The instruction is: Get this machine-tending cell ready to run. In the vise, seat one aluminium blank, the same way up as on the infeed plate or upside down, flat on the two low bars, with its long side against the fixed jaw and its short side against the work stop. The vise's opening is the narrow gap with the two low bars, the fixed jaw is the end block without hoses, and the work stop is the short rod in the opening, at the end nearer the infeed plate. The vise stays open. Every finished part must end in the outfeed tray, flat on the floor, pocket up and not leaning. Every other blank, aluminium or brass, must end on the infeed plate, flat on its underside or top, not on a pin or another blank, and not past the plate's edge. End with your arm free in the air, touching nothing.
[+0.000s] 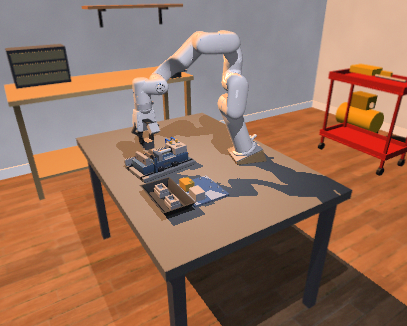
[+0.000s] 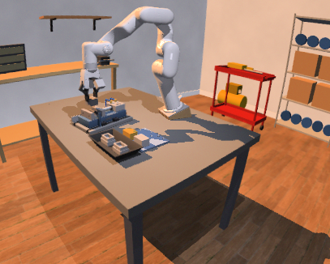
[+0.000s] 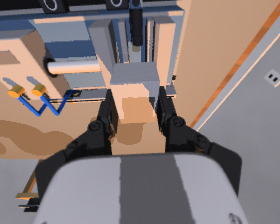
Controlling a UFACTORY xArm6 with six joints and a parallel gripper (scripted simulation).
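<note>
Now: the work stop rod 1 cm ahead of my hand, 5 cm to the left of it and 7 cm below it. Also, from my hand: aluminium blank 2 cm below; vise 6 cm behind, 1 cm to the left, 12 cm below; white cylinder rod 9 cm behind, 1 cm to the left, 9 cm below.
</note>
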